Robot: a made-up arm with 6 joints. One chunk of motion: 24 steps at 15 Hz.
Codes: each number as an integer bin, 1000 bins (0 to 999) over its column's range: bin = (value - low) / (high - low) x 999, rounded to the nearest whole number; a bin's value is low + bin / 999 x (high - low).
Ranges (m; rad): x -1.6..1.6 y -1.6..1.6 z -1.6..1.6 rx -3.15..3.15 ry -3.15..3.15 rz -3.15..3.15
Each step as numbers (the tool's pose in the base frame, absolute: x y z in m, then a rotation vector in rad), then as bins.
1 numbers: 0.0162 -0.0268 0.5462 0.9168 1.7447 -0.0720
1 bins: 505 491 670 645 776 488
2 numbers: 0.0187 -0.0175 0.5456 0.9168 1.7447 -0.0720
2 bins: 505 494 670 645 776 488
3 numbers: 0.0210 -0.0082 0.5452 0.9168 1.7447 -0.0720
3 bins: 506 497 670 645 776 488
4 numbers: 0.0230 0.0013 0.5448 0.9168 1.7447 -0.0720
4 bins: 507 500 670 645 776 488
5 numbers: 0.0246 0.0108 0.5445 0.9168 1.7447 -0.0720
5 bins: 507 503 669 645 776 488
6 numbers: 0.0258 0.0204 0.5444 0.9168 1.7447 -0.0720
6 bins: 508 506 669 645 776 488
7 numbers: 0.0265 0.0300 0.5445 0.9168 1.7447 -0.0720
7 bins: 508 509 669 645 776 488
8 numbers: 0.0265 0.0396 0.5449 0.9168 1.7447 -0.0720
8 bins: 508 512 670 645 776 488
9 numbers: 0.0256 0.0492 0.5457 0.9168 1.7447 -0.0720
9 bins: 507 515 670 645 776 488
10 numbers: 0.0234 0.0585 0.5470 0.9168 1.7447 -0.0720
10 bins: 507 518 670 645 776 488
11 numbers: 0.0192 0.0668 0.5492 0.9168 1.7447 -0.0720
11 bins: 505 520 671 645 776 488
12 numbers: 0.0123 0.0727 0.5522 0.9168 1.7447 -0.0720
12 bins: 503 522 672 645 776 488
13 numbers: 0.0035 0.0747 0.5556 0.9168 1.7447 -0.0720
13 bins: 501 523 673 645 776 488
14 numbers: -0.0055 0.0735 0.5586 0.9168 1.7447 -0.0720
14 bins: 498 522 674 645 776 488
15 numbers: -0.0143 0.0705 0.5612 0.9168 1.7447 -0.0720
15 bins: 495 522 675 645 776 488
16 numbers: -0.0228 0.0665 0.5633 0.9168 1.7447 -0.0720
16 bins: 492 520 675 645 776 488
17 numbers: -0.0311 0.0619 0.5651 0.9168 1.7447 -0.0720
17 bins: 490 519 676 645 776 488
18 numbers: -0.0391 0.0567 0.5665 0.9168 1.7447 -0.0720
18 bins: 487 517 676 645 776 488
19 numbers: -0.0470 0.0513 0.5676 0.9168 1.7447 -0.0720
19 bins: 485 516 677 645 776 488
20 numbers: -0.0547 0.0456 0.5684 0.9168 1.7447 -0.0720
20 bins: 482 514 677 645 776 488
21 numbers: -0.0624 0.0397 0.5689 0.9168 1.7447 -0.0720
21 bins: 480 512 677 645 776 488
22 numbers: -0.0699 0.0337 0.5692 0.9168 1.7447 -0.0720
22 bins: 478 510 677 645 776 488
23 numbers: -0.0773 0.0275 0.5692 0.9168 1.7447 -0.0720
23 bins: 475 508 677 645 776 488
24 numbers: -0.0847 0.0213 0.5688 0.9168 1.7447 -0.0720
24 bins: 473 506 677 645 776 488
